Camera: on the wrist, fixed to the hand. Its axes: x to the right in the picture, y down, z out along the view.
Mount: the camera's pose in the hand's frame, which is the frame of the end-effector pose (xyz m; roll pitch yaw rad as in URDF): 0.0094 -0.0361 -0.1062 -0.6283 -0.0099 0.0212
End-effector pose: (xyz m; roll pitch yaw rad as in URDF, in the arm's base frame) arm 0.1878 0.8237 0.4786 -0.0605 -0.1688 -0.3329
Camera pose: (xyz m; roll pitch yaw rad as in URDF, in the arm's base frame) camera 0.1992 0.7748 0.3778 -0.6925 -0.1774 -0.3108
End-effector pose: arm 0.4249 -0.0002 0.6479 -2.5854 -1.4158 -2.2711
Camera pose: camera 0.4741 0.0976 0.6741 -3.1412 -1.3957 -2.3445
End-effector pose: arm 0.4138 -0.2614 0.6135 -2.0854 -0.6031 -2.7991
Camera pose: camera 0.4261 -0.1777 0.6878 -2.7124 -0.5798 -2.8013
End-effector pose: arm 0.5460 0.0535 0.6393 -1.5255 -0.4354 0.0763
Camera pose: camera 0.5496 -0.0543 0.6716 -2.1586 -0.4146 0.0882
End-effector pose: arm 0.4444 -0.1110 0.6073 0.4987 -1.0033 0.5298
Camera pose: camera 0.5195 -0.0449 0.5558 -0.1521 -1.0220 0.5564
